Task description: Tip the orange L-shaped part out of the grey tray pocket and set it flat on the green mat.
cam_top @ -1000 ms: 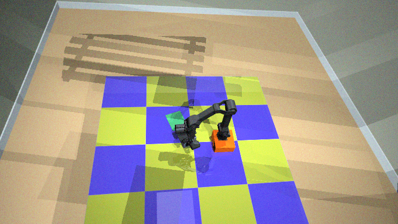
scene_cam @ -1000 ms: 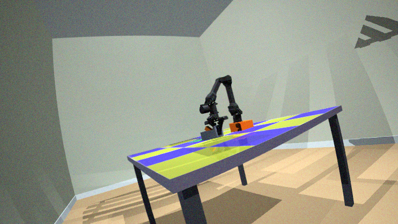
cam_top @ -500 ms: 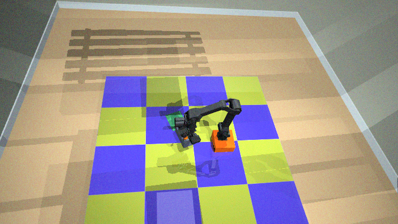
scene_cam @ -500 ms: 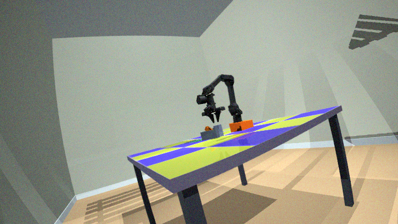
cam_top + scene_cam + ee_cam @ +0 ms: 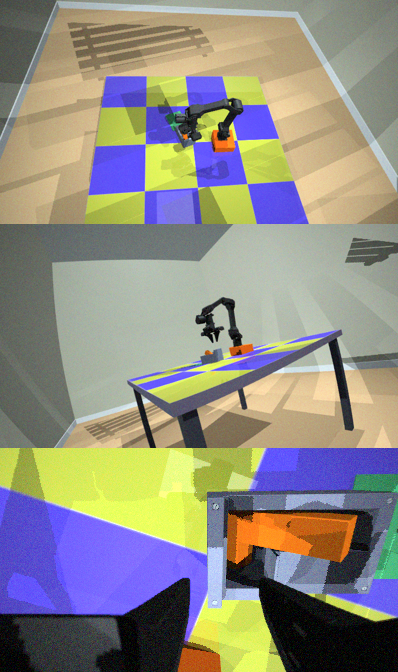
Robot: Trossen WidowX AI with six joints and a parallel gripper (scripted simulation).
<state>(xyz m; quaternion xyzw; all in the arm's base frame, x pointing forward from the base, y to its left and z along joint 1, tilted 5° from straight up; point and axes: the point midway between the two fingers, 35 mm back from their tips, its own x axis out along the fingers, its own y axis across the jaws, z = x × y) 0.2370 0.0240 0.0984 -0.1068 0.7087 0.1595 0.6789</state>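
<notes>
My gripper tip is now 10 mm short of the orange part, 40 mm to the left of it and 100 mm above it. The rest, counted from my gripper tip: green mat 80 mm ahead, 210 mm to the right, 160 mm below.
</notes>
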